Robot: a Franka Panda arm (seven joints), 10 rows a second.
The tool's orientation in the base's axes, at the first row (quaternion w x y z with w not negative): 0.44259, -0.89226, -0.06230, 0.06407
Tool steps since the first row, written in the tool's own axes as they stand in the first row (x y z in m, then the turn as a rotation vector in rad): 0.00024, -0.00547, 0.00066, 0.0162, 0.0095, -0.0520; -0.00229, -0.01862, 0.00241, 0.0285, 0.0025, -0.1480; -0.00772, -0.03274, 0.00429, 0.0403, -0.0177, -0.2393; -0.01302, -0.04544, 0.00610, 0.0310, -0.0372, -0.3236; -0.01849, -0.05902, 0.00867, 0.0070, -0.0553, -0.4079; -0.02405, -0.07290, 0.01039, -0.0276, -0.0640, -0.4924; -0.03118, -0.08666, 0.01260, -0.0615, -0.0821, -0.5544; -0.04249, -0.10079, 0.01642, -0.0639, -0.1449, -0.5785; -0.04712, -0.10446, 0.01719, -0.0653, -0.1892, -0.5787; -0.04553, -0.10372, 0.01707, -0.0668, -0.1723, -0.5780; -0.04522, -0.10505, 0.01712, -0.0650, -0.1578, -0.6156
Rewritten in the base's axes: -0.00017, 0.00384, 0.00395, 0.0253, -0.0436, 0.0227; -0.00368, 0.01268, 0.01354, 0.0533, -0.1124, 0.0851; -0.01011, 0.02172, 0.02400, 0.0792, -0.1697, 0.1553; -0.01632, 0.02987, 0.03336, 0.0833, -0.2255, 0.2220; -0.02288, 0.03911, 0.04298, 0.0730, -0.2845, 0.2885; -0.02940, 0.04786, 0.05335, 0.0528, -0.3512, 0.3481; -0.03754, 0.05665, 0.06342, 0.0290, -0.3945, 0.4018; -0.05008, 0.06622, 0.07307, 0.0273, -0.3760, 0.4665; -0.05497, 0.06825, 0.07581, 0.0235, -0.3498, 0.5020; -0.05334, 0.06798, 0.07520, 0.0228, -0.3597, 0.4882; -0.05312, 0.06887, 0.07621, 0.0318, -0.3975, 0.4991
